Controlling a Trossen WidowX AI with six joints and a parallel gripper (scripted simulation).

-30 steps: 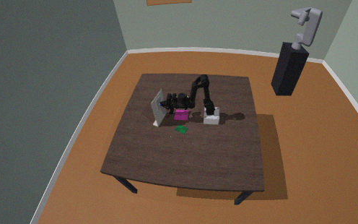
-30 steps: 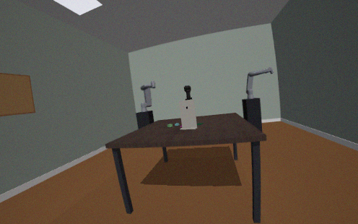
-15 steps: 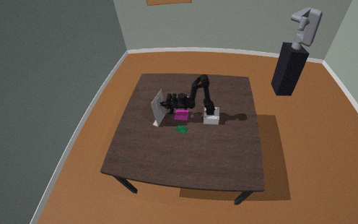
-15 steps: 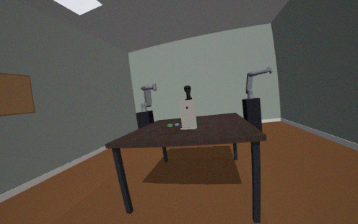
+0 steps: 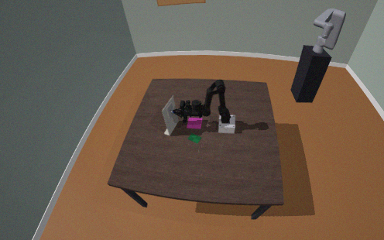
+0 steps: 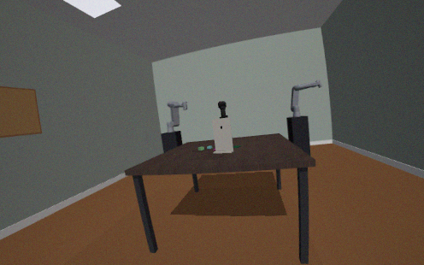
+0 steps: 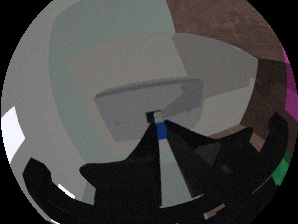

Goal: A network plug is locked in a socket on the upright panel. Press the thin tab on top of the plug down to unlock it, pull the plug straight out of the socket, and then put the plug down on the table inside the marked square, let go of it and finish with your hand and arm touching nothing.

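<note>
The magenta marked square is 210 mm below my gripper tip, 150 mm behind it and 60 mm to the right of it. From my gripper tip the other things lie so: plug: right at my gripper tip; white upright panel: 80 mm below, 30 mm ahead, 10 mm to the right.
</note>
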